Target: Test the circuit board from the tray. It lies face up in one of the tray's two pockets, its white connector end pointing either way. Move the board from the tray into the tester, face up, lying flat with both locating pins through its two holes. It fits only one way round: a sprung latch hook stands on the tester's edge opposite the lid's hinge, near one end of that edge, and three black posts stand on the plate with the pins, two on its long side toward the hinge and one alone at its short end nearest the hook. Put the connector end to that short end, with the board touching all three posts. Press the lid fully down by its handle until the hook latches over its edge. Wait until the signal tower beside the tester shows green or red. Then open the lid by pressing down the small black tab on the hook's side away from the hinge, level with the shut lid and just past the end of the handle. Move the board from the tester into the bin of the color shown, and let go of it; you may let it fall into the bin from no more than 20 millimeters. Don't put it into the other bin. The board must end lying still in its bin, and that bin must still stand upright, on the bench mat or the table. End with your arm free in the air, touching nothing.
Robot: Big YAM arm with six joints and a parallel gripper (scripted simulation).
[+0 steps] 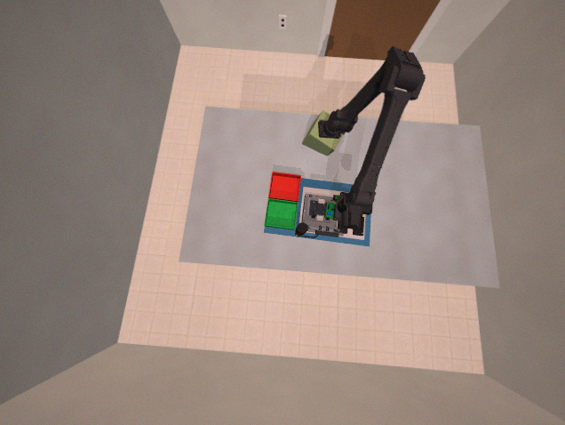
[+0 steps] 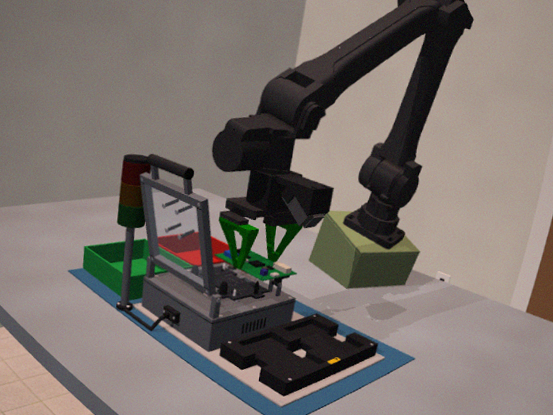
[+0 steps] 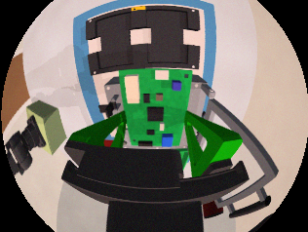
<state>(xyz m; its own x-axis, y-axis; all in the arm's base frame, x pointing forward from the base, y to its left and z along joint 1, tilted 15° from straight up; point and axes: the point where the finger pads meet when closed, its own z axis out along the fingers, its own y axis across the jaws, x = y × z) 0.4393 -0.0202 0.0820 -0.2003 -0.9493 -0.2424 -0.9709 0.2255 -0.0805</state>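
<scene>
The tester plate lies 60 mm to the right of my hand, 60 mm below it and 20 mm behind it. Round my hand: clear lid: 90 mm to the right, 90 mm ahead, 50 mm above; latch hook: 80 mm behind, 50 mm below; green bin: 270 mm to the right, 120 mm below, 20 mm behind.
</scene>
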